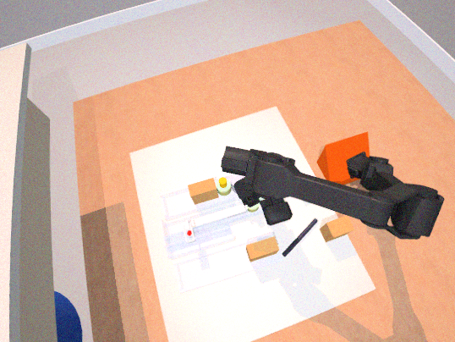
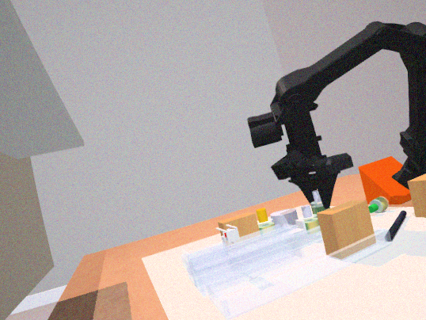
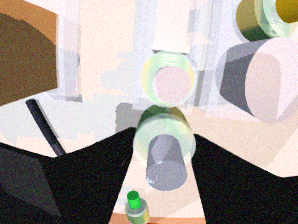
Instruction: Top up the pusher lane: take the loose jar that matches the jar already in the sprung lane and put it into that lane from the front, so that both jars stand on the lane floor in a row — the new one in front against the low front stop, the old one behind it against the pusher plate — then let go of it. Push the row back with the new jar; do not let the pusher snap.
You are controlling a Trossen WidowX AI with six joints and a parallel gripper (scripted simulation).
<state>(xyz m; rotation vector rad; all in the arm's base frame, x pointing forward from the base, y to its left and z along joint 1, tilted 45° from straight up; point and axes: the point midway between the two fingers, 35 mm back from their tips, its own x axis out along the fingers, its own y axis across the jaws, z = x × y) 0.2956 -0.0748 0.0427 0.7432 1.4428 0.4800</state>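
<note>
My gripper tip is 9 cm short of the white mat, 5 cm above it and 1 cm to the left of it. The rest, counted from my gripper tip: grey disc 8 cm to the right, 4 cm ahead, 2 cm below; then clear plastic lane 18 cm ahead, 3 cm below; then dark rod 13 cm to the left, 5 cm below, 4 cm behind.
</note>
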